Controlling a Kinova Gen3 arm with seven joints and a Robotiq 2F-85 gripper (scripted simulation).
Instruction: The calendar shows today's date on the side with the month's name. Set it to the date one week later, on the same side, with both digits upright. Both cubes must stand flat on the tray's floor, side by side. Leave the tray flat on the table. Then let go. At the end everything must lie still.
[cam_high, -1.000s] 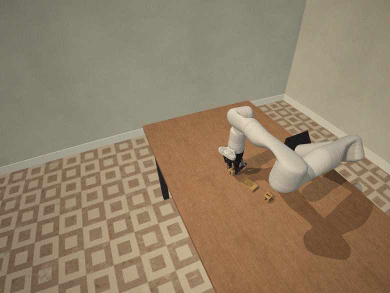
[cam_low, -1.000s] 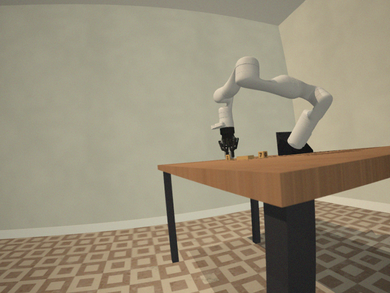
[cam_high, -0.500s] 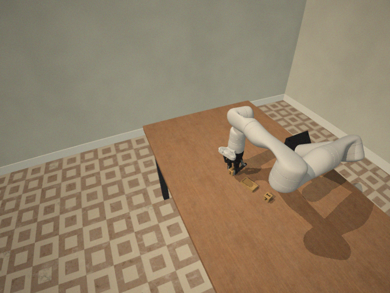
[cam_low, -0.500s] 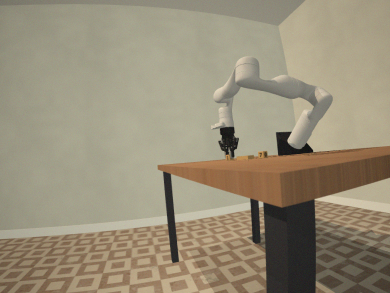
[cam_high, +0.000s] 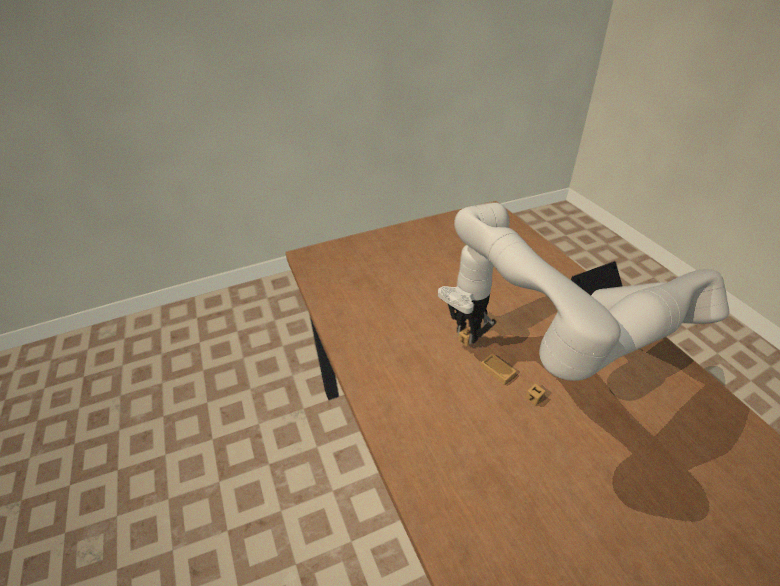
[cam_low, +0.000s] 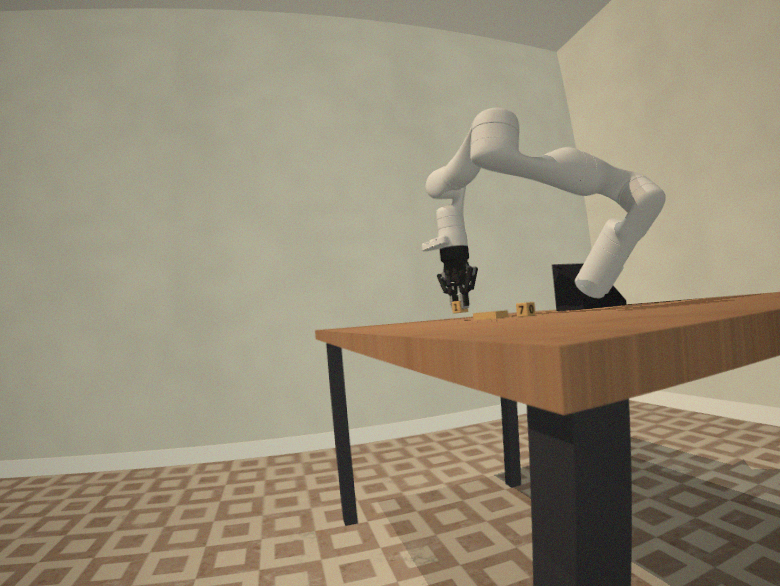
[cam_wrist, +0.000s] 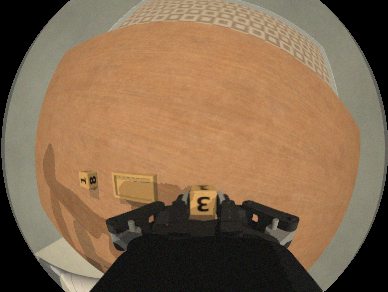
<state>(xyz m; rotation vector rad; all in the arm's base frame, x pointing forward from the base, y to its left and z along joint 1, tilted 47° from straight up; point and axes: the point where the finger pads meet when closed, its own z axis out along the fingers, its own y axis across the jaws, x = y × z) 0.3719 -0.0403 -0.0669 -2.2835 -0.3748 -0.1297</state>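
The tray is 10 cm to the left of my hand, 4 cm below it and 3 cm behind it.
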